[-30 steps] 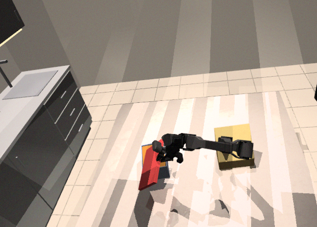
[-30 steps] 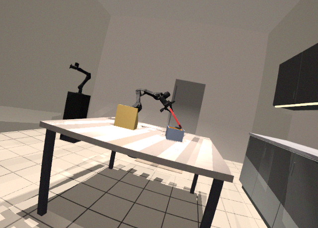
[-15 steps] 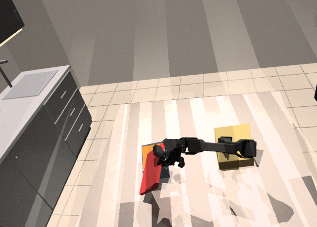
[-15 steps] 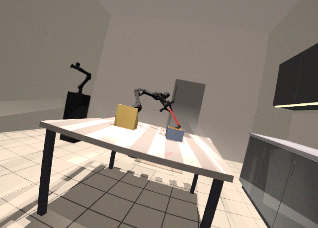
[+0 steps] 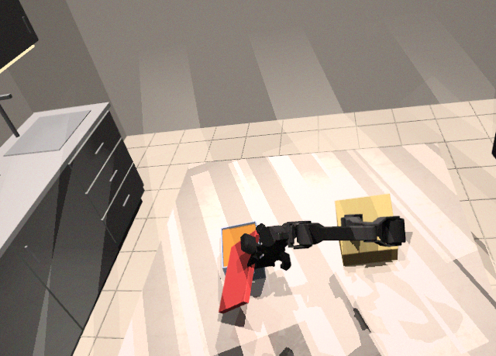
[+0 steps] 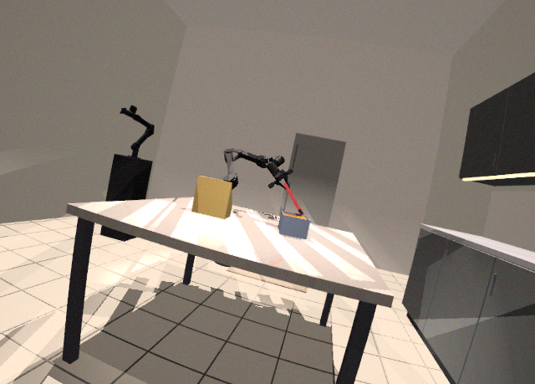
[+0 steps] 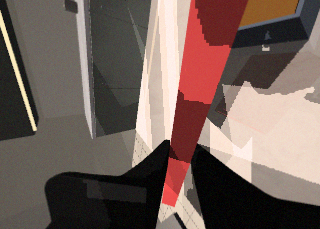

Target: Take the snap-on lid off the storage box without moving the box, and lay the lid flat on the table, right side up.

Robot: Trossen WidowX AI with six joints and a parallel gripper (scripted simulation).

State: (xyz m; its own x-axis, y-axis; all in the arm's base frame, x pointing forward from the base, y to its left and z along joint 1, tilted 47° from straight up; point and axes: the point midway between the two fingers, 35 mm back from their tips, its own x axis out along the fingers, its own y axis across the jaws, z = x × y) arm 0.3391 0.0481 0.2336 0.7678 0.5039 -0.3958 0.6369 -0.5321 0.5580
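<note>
Right now my gripper tip is 60 mm above the red lid, 50 mm short of it and 30 mm to the left of it. Also, from my gripper tip: storage box 220 mm to the right, 180 mm below, 70 mm ahead.
</note>
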